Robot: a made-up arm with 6 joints. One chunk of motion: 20 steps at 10 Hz.
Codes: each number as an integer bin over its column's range. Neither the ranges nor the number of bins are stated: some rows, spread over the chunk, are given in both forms.
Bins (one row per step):
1: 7 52 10 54 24 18
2: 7 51 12 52 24 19
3: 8 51 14 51 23 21
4: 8 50 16 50 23 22
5: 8 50 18 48 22 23
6: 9 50 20 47 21 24
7: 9 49 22 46 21 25
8: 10 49 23 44 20 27
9: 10 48 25 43 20 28
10: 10 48 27 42 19 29
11: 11 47 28 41 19 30
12: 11 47 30 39 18 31
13: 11 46 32 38 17 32
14: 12 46 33 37 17 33
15: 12 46 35 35 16 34
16: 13 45 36 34 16 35
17: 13 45 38 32 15 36
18: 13 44 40 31 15 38
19: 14 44 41 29 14 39
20: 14 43 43 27 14 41
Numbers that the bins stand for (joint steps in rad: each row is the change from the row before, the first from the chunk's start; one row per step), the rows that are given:
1: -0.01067 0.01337 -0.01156 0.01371 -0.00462 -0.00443
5: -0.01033 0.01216 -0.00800 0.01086 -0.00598 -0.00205
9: -0.00967 0.01095 -0.00489 0.00848 -0.00735 0.00033
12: -0.00933 0.01035 -0.00267 0.00657 -0.00871 0.00176
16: -0.00867 0.00914 0.00000 0.00419 -0.01008 0.00367
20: -0.00833 0.00794 0.00311 0.00086 -0.01144 0.00652
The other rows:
2: -0.01067 0.01276 -0.01067 0.01276 -0.00462 -0.00395
3: -0.01033 0.01276 -0.00978 0.01229 -0.00530 -0.00300
4: -0.01033 0.01216 -0.00889 0.01181 -0.00530 -0.00252
6: -0.01000 0.01216 -0.00711 0.01038 -0.00667 -0.00157
7: -0.01000 0.01156 -0.00622 0.00990 -0.00667 -0.00110
8: -0.00967 0.01156 -0.00578 0.00895 -0.00735 -0.00014
10: -0.00967 0.01095 -0.00400 0.00800 -0.00803 0.00081
11: -0.00933 0.01035 -0.00356 0.00752 -0.00803 0.00129
13: -0.00933 0.00975 -0.00178 0.00610 -0.00940 0.00224
14: -0.00900 0.00975 -0.00133 0.00562 -0.00940 0.00271
15: -0.00900 0.00975 -0.00044 0.00467 -0.01008 0.00319
17: -0.00867 0.00914 0.00089 0.00324 -0.01076 0.00414
18: -0.00867 0.00854 0.00178 0.00276 -0.01076 0.00510
19: -0.00833 0.00854 0.00222 0.00181 -0.01144 0.00557

